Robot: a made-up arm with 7 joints.
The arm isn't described. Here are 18 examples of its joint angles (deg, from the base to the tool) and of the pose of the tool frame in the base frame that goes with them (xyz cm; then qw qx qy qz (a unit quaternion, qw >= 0)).
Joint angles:
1: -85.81 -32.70 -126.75 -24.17 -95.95 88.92 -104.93
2: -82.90 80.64 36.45 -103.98 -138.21 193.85 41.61
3: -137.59 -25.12 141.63 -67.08 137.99 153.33 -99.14
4: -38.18 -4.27 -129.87 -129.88 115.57 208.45 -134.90
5: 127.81 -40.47 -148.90 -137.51 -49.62 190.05 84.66
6: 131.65 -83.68 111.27 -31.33 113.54 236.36 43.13
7: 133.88 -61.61 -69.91 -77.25 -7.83 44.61 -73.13
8: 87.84 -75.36 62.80 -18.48 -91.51 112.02 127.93
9: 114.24 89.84 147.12 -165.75 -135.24 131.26 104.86
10: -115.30 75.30 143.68 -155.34 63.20 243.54 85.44
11: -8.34 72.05 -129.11 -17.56 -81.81 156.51 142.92
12: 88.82 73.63 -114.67 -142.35 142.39 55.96 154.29
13: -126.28 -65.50 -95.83 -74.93 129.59 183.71 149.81
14: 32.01 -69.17 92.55 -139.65 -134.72 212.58 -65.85
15: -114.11 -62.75 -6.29 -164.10 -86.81 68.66 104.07
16: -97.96 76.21 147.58 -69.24 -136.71 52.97 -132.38
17: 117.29 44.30 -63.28 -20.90 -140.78 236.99 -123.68
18: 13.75 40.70 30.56 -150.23 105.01 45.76 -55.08
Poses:
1: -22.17 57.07 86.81 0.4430 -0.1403 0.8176 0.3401
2: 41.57 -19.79 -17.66 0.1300 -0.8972 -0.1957 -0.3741
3: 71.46 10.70 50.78 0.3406 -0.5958 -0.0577 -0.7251
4: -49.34 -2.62 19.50 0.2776 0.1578 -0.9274 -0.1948
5: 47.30 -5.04 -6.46 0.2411 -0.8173 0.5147 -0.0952
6: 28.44 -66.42 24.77 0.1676 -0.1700 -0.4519 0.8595
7: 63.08 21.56 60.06 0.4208 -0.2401 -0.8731 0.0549
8: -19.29 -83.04 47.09 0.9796 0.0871 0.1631 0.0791
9: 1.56 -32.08 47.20 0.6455 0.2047 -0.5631 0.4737
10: 29.24 2.54 45.92 0.6738 0.1057 0.7296 -0.0495
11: 75.87 -26.49 47.54 0.6038 0.3003 0.1813 0.7159
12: 52.33 -18.44 37.20 0.2538 0.0079 0.7522 0.6080
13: -17.10 69.43 27.39 0.5760 -0.2217 -0.6877 -0.3824
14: -19.59 37.00 11.53 0.3451 -0.9062 0.1436 -0.1979
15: -23.84 -35.39 37.68 0.6223 -0.3017 -0.6659 -0.2798
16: 27.35 -53.15 81.03 0.2146 0.7498 0.5969 -0.1884
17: -14.00 56.05 63.58 0.5108 -0.7858 -0.2731 -0.2169
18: 9.03 33.12 -18.17 0.8208 -0.2365 0.1134 0.5075
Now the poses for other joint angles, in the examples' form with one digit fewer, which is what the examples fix.
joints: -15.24 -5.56 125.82 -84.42 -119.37 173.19 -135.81
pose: -32.2 54.0 54.4 0.725 -0.668 -0.026 0.167
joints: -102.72 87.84 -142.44 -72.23 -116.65 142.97 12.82
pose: -52.1 -39.0 66.4 0.090 -0.024 -0.240 0.966
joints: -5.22 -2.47 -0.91 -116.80 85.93 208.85 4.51
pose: 53.3 -14.2 38.5 0.208 -0.434 0.690 -0.540
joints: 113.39 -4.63 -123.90 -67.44 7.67 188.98 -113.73
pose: 47.3 -14.4 83.1 0.726 0.370 0.351 0.461
